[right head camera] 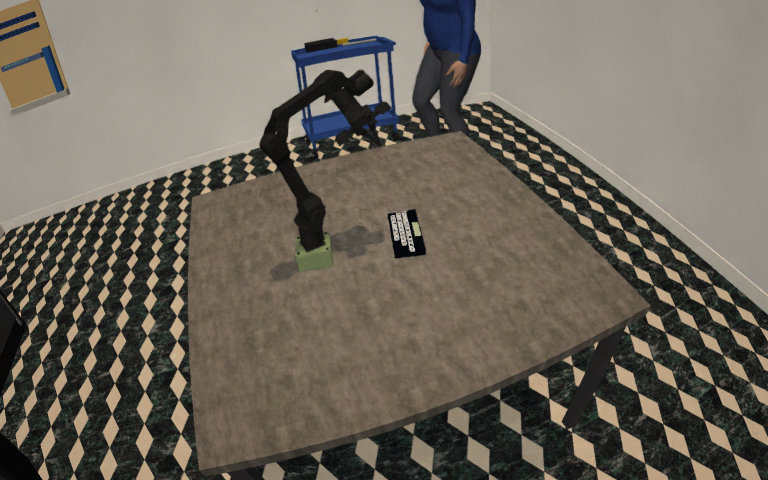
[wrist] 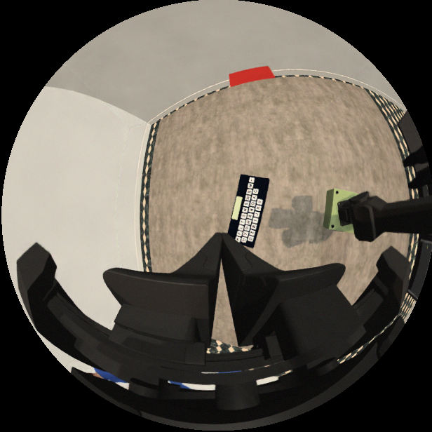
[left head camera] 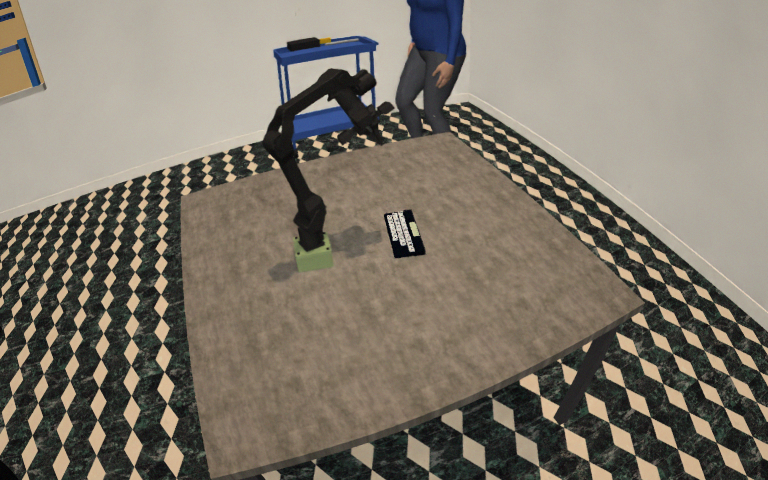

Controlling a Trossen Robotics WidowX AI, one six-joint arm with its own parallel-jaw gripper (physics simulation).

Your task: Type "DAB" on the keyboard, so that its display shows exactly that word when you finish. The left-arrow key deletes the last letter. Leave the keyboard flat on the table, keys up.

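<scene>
The keyboard (left head camera: 419, 247) (right head camera: 419, 246) (wrist: 262, 187) lies flat on the table, keys up. It is a small dark slab with rows of white keys and a pale yellow-green display strip (left head camera: 414, 228) (right head camera: 416, 229) (wrist: 237, 208). The display shows no letters that I can read, and the key letters are too small to read surely. My gripper (left head camera: 380, 141) (right head camera: 377, 143) (wrist: 220, 237) is shut and empty. It hangs high above the table and tilts downward, well apart from the keyboard. In the wrist view its fingertips cover a bit of the keyboard's near end.
The table (left head camera: 362, 362) (right head camera: 362, 362) (wrist: 200, 150) carries the arm's green base (left head camera: 314, 260) (right head camera: 315, 259) (wrist: 330, 210), beside the keyboard. A blue cart (left head camera: 325, 52) (right head camera: 342, 52) and a person (left head camera: 436, 25) (right head camera: 450, 25) stand beyond the far edge. A red object (wrist: 251, 76) shows past another edge.
</scene>
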